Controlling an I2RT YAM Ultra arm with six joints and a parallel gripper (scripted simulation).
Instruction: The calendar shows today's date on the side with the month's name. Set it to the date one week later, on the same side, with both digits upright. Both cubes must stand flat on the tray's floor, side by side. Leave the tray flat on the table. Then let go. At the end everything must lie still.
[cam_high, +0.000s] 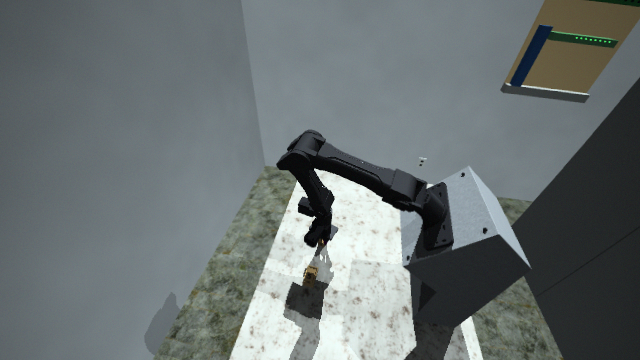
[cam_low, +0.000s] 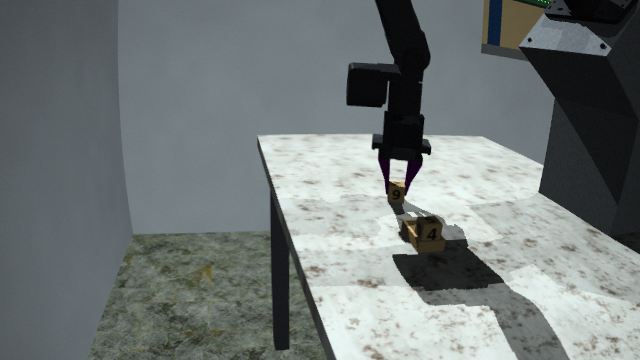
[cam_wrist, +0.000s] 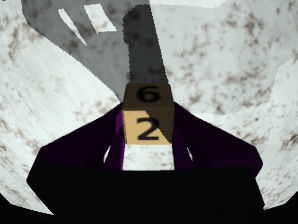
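Right now my hand is right at the wooden digit cube.
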